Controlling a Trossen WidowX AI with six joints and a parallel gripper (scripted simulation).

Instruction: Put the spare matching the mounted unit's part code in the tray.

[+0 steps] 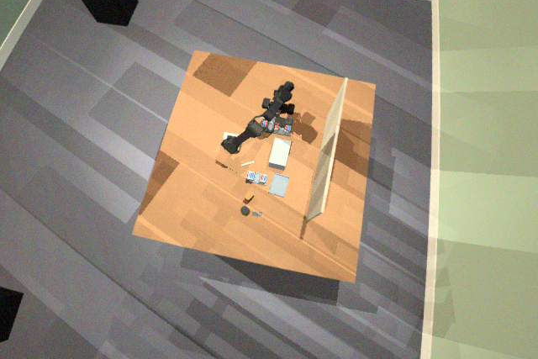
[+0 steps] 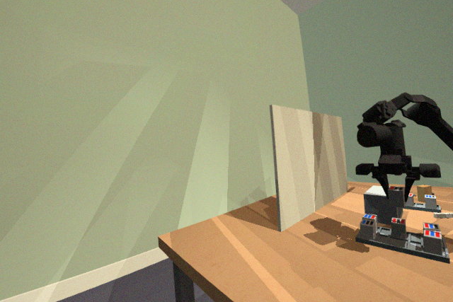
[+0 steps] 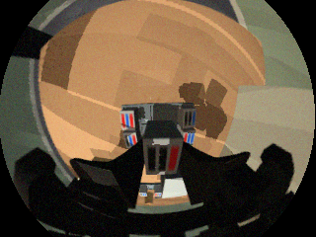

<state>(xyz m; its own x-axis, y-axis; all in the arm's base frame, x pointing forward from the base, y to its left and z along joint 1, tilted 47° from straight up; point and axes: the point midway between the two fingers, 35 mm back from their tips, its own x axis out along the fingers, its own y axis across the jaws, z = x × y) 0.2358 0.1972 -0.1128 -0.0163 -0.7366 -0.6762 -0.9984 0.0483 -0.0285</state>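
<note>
Right now the flat grey tray is 41 cm to the right of my gripper tip, 12 cm below it and 9 cm ahead of it. The rest, counted from my gripper tip: rack (39 cm to the right, 12 cm below, 5 cm behind); mounted unit (22 cm to the right, 8 cm below, 6 cm ahead); tall upright panel (30 cm ahead, 25 cm to the right, 10 cm above).
</note>
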